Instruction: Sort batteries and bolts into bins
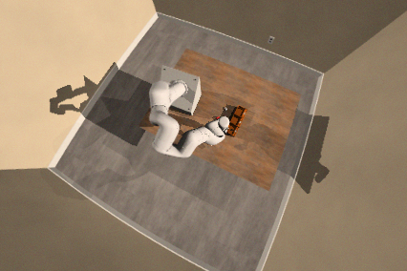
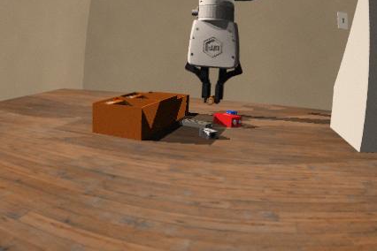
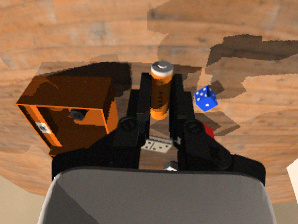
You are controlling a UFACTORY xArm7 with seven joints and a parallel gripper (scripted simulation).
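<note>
The blue piece lies 4 cm below my hand, 4 cm behind it and 3 cm to the left of it. The rest, counted from my hand: orange cylindrical battery: 2 cm below; then small black piece: 9 cm ahead, 4 cm to the left, 4 cm below; then red block: 10 cm to the left, 4 cm below, 4 cm behind.
</note>
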